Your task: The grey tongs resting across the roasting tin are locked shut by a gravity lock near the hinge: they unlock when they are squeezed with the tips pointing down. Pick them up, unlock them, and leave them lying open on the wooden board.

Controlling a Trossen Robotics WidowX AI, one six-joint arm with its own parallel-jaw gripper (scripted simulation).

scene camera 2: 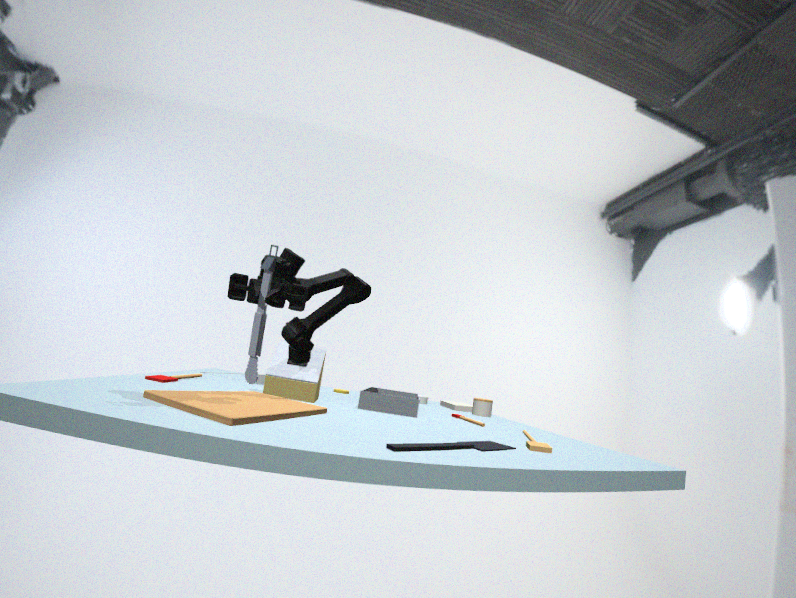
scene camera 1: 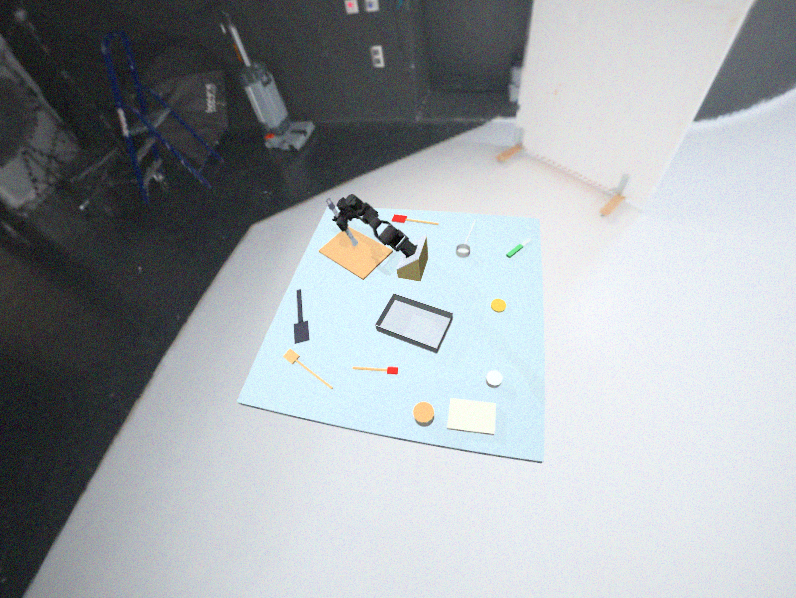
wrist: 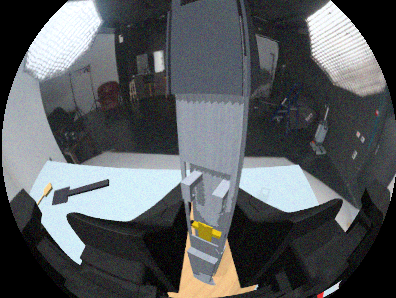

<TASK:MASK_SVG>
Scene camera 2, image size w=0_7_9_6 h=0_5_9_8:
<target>my gripper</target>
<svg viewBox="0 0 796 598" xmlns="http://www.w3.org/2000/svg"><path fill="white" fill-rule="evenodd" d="M264 270L260 268L258 279L251 278L249 283L248 275L233 273L230 276L228 298L245 301L247 296L248 303L258 304ZM276 256L275 270L272 274L271 284L269 282L270 290L265 298L265 303L271 307L282 309L286 298L290 298L288 309L302 312L305 308L308 288L306 285L292 283L292 291L287 293L288 288L283 283L283 277L290 273L291 264L287 263L286 259Z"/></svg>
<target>black spatula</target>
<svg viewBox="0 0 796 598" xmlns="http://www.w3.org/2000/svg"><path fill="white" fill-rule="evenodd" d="M516 447L513 448L494 441L386 443L386 449L394 452L476 449L484 452L516 449Z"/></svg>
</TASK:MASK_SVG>
